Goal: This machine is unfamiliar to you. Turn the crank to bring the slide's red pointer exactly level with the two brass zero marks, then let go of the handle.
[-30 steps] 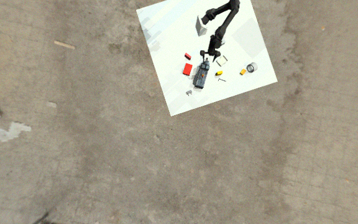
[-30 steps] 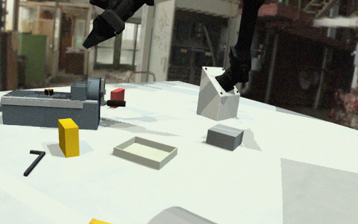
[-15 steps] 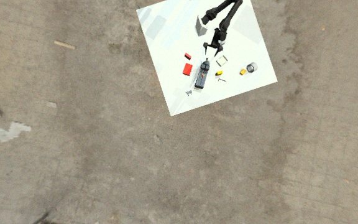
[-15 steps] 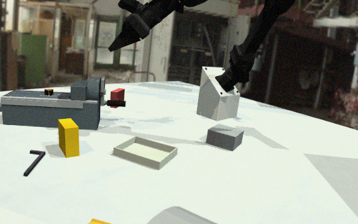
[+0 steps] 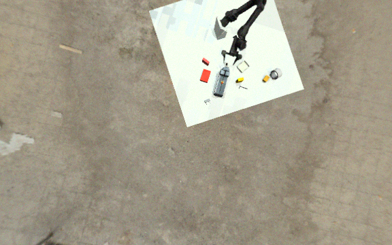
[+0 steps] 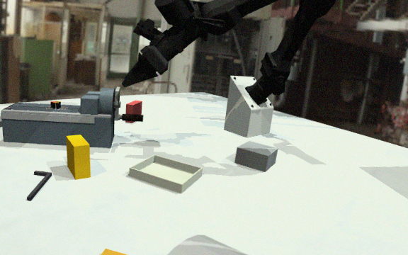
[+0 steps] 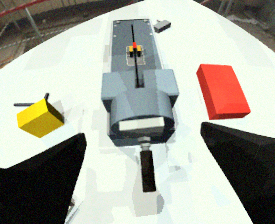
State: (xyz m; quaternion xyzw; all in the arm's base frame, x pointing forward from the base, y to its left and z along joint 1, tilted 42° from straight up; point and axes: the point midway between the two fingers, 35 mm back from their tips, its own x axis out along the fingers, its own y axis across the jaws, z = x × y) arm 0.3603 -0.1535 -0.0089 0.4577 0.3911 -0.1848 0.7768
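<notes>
The dark crank handle lies 80 mm below my gripper tip, 20 mm behind it and 10 mm to the left of it. Round my gripper tip: red pointer (120 mm ahead, 110 mm to the right, 60 mm below); shallow grey tray (190 mm to the left, 140 mm below, 50 mm ahead); yellow block (170 mm ahead, 110 mm below, 90 mm to the left).
</notes>
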